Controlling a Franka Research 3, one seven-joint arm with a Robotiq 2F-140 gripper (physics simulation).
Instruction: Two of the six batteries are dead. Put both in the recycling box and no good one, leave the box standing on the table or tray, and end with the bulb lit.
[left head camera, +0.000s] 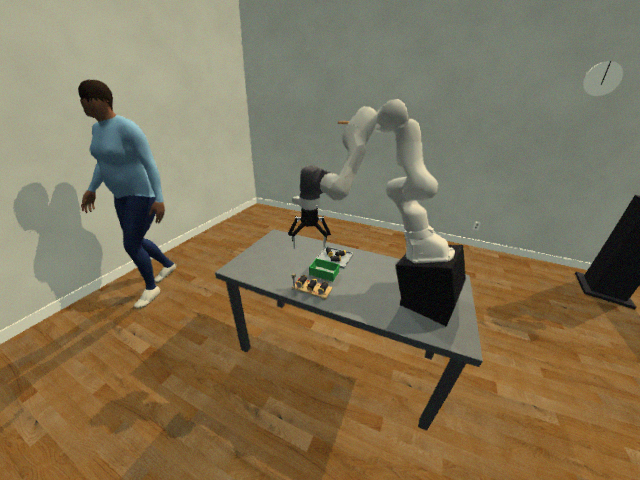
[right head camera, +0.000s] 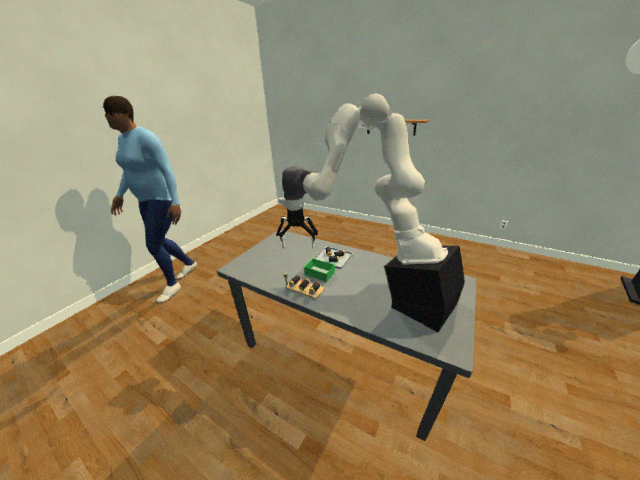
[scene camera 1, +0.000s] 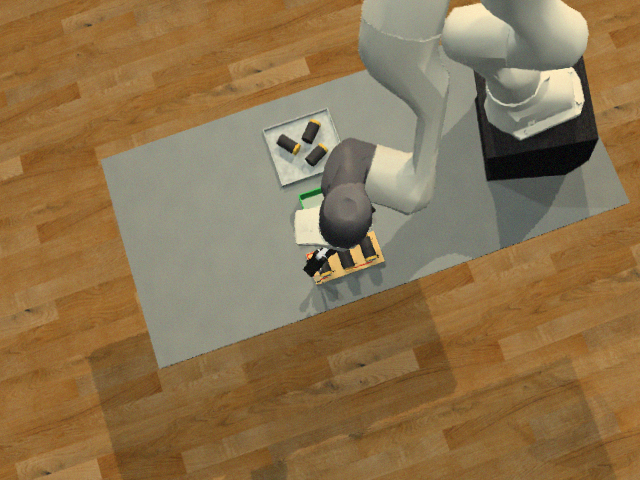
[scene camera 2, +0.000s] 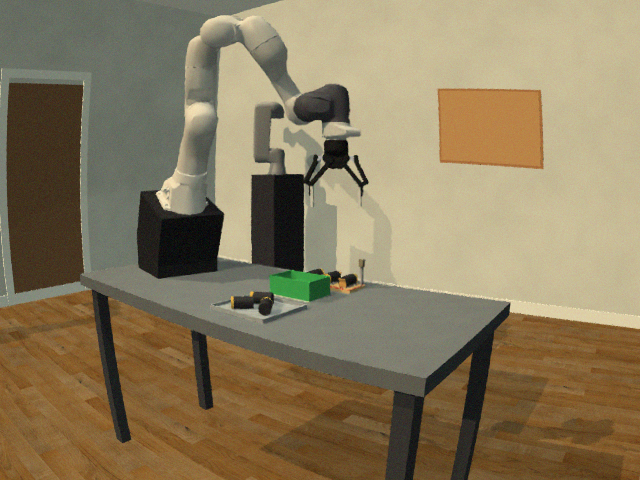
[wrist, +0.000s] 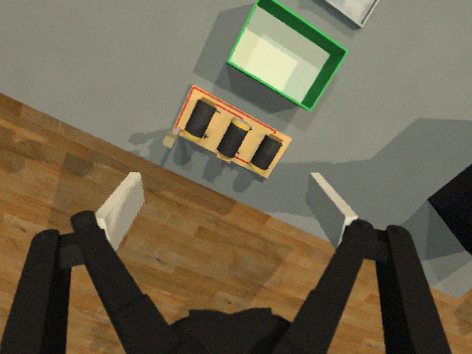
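Observation:
My gripper (left head camera: 309, 243) (right head camera: 298, 243) (scene camera 2: 336, 198) (wrist: 226, 187) is open and empty, high above the table. Three dark batteries (wrist: 201, 118) (wrist: 233, 139) (wrist: 266, 153) lie side by side in the wooden holder (wrist: 279, 137) (left head camera: 323, 296). The middle one's yellow end faces opposite to the others' in the wrist view. The bulb (wrist: 170, 138) (scene camera 2: 361, 262) on its post at the holder's end looks unlit. The green recycling box (wrist: 327, 75) (scene camera 2: 292, 285) (left head camera: 324, 275) stands upright and empty beside the holder. Three more batteries (scene camera 1: 288, 144) (scene camera 1: 311, 131) (scene camera 1: 316, 155) lie on the tray (scene camera 1: 273, 164).
The grey table (scene camera 1: 196, 232) (scene camera 2: 361, 330) carries the tray, box, holder and the black pedestal (scene camera 2: 180, 248) (left head camera: 431, 284) of my arm. In the overhead view my arm hides part of the box and holder. A person (left head camera: 124, 160) (right head camera: 147, 165) stands beyond the table's end.

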